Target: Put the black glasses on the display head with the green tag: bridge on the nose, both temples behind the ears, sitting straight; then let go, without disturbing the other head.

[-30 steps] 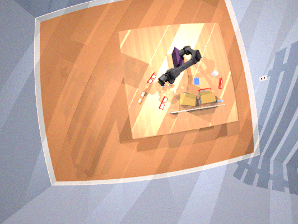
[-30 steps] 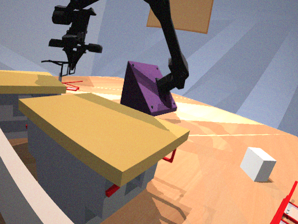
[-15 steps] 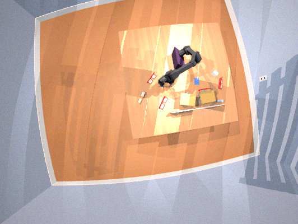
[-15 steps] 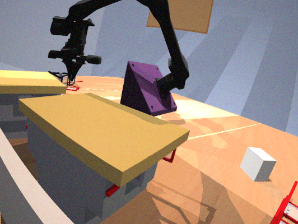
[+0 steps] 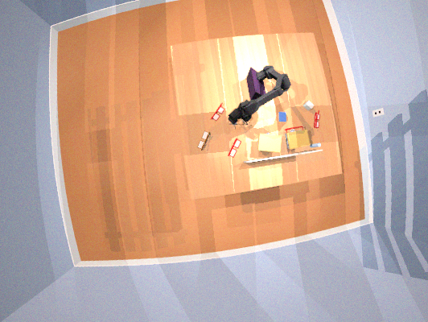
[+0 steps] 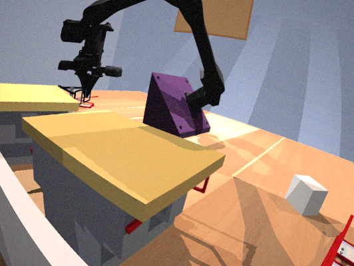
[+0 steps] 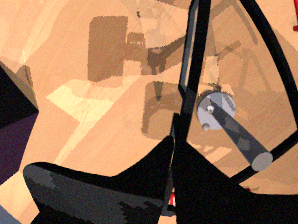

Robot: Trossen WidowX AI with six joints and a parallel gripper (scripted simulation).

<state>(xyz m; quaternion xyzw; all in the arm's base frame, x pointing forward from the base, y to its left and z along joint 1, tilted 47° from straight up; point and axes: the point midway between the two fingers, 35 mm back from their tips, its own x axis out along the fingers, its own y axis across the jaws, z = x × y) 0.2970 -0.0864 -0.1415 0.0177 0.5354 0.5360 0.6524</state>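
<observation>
Right now my gripper tip is 4 cm short of the grey cylinder, 2 cm to the left of it and 3 cm above it. Round my gripper tip: display head (16 cm ahead, 44 cm to the left); blue card (1 cm behind, 37 cm to the left, 5 cm below); white bar (30 cm ahead, 34 cm to the left).
</observation>
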